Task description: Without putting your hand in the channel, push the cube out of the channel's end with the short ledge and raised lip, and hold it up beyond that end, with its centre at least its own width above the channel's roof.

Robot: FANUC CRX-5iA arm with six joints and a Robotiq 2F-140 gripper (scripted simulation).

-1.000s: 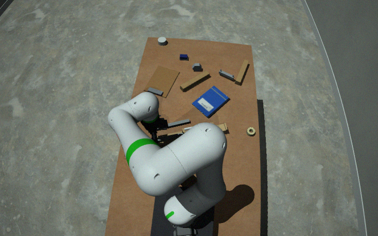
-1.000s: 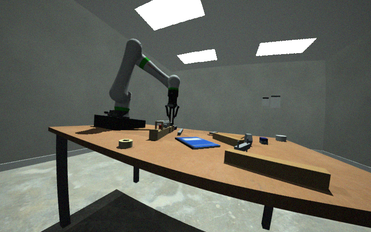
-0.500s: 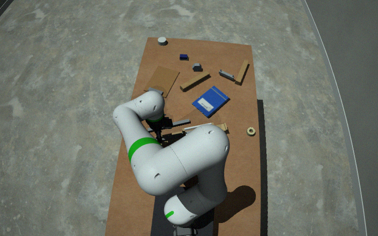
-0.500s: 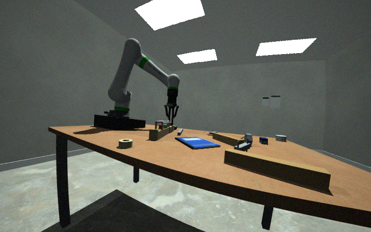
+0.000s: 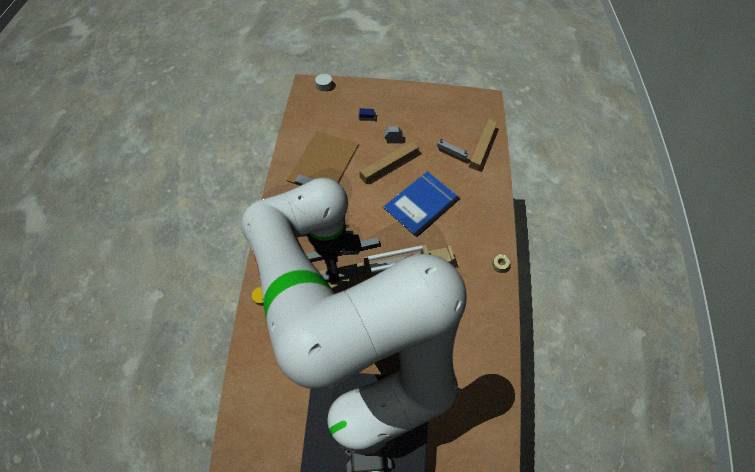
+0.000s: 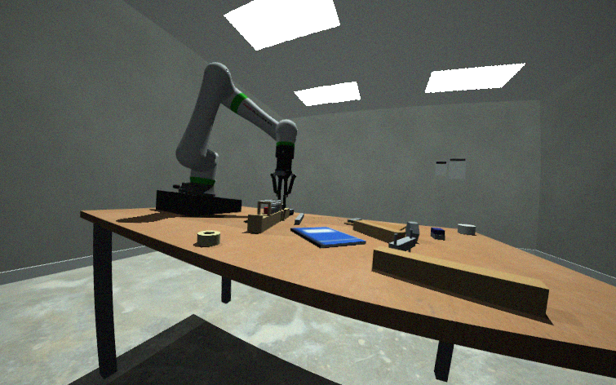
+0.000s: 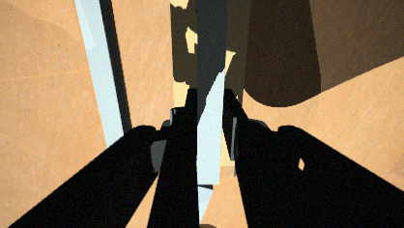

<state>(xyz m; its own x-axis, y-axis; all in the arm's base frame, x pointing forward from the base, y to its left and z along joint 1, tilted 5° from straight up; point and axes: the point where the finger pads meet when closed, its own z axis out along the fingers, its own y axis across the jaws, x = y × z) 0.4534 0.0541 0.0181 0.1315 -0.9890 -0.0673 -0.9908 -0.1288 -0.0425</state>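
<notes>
Now: hand 30 mm short of the wooden channel, 180 mm to the left of it and 30 mm above it. Also, from my hand: short grey bar (20 mm ahead, 140 mm to the right, 30 mm below); red cube (30 mm ahead, 230 mm to the right, 30 mm below); thin pale grey stick (30 mm below).
</notes>
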